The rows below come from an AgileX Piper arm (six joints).
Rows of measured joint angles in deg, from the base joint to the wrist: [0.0 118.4 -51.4 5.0 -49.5 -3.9]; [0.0 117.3 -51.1 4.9 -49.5 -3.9]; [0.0 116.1 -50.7 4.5 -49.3 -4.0]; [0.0 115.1 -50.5 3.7 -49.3 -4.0]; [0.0 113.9 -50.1 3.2 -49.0 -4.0]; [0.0 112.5 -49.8 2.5 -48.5 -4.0]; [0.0 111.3 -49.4 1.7 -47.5 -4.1]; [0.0 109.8 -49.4 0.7 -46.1 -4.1]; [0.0 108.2 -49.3 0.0 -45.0 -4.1]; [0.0 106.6 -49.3 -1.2 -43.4 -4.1]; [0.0 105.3 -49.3 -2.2 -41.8 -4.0]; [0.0 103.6 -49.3 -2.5 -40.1 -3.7]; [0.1 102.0 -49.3 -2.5 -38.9 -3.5]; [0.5 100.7 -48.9 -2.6 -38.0 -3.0]
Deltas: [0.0 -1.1 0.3 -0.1 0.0 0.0]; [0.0 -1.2 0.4 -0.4 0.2 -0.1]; [0.0 -1.0 0.2 -0.8 0.0 0.0]; [0.0 -1.2 0.4 -0.5 0.3 0.0]; [0.0 -1.4 0.3 -0.7 0.5 0.0]; [0.0 -1.2 0.4 -0.8 1.0 -0.1]; [0.0 -1.5 0.0 -1.0 1.4 0.0]; [0.0 -1.6 0.1 -0.7 1.1 0.0]; [0.0 -1.6 0.0 -1.2 1.6 0.0]; [0.0 -1.3 0.0 -1.0 1.6 0.1]; [0.0 -1.7 0.0 -0.3 1.7 0.3]; [0.1 -1.6 0.0 0.0 1.2 0.2]; [0.4 -1.3 0.4 -0.1 0.9 0.5]
